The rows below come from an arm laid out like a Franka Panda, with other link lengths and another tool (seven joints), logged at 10 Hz.
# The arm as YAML. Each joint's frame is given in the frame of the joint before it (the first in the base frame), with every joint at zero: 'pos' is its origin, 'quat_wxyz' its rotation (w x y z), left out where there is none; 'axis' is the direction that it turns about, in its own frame. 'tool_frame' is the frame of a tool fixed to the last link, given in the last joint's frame.
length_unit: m
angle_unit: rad
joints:
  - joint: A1
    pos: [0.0, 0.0, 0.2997]
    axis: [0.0, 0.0, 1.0]
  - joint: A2
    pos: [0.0, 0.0, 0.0]
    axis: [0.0, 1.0, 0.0]
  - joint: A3
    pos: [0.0, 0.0, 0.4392]
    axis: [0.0, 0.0, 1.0]
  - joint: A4
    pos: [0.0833, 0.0, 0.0]
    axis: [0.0, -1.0, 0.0]
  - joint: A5
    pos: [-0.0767, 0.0, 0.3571]
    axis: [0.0, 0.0, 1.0]
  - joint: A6
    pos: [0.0, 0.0, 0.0]
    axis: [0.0, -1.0, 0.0]
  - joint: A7
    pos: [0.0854, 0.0, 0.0]
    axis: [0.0, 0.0, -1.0]
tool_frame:
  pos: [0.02, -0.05, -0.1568]
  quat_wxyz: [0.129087, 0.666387, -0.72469, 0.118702]
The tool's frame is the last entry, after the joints.
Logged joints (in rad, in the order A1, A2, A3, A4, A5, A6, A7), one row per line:
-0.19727, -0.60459, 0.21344, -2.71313, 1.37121, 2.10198, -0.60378
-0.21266, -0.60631, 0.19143, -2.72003, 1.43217, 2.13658, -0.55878
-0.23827, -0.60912, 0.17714, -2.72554, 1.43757, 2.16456, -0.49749
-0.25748, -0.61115, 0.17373, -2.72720, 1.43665, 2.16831, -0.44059
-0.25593, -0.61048, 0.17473, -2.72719, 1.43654, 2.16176, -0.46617
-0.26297, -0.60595, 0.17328, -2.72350, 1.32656, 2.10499, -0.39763
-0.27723, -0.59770, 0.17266, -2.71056, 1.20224, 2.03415, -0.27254
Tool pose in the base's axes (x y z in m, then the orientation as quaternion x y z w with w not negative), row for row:
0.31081, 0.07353, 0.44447, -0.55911, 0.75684, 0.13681, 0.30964
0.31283, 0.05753, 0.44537, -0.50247, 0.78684, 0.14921, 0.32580
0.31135, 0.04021, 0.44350, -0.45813, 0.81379, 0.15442, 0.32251
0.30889, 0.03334, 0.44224, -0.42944, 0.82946, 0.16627, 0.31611
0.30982, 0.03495, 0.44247, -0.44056, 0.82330, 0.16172, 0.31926
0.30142, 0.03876, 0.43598, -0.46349, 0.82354, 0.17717, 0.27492
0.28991, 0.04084, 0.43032, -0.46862, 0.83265, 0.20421, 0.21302
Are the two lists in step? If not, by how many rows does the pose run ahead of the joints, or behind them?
They are in step.
